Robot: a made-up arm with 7 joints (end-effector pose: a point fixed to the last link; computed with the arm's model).
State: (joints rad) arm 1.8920 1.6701 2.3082 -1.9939 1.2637 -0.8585 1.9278
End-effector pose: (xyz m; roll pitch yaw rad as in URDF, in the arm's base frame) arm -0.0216 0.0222 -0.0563 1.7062 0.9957 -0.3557
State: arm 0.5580 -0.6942 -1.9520 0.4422 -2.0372 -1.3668 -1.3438
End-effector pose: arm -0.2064 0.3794 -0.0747 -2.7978 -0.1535 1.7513
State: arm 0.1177 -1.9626 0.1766 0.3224 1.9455 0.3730 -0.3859
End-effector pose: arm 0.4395 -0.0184 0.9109 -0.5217 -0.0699 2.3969
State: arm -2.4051 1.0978 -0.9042 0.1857 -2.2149 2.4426 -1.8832
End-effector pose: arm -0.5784 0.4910 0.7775 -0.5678 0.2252 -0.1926
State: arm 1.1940 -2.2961 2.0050 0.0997 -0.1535 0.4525 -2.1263
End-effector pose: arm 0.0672 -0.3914 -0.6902 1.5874 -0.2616 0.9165
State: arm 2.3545 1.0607 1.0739 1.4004 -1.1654 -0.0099 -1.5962
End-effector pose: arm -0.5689 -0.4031 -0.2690 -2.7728 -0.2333 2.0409
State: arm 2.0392 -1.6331 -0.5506 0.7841 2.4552 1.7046 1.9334
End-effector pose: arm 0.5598 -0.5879 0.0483 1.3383 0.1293 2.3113
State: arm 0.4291 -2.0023 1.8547 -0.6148 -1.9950 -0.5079 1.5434
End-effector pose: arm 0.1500 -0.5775 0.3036 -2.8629 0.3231 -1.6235
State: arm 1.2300 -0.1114 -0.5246 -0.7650 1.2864 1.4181 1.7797
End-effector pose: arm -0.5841 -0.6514 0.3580 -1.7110 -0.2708 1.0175
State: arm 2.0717 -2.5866 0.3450 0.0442 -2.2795 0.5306 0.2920
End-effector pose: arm 0.1821 -0.4364 -0.3823 2.6937 -0.0071 0.3609
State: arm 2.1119 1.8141 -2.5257 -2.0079 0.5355 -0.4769 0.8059
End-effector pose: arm 0.0845 0.1578 0.1024 0.1266 0.7255 -1.1823
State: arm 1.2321 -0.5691 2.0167 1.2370 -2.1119 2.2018 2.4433
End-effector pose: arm 0.8774 -0.2681 0.3353 1.5375 1.0986 2.9772
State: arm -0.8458 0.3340 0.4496 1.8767 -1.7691 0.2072 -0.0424
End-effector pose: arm -0.2683 0.2191 0.1073 2.5173 -0.0228 -1.9340
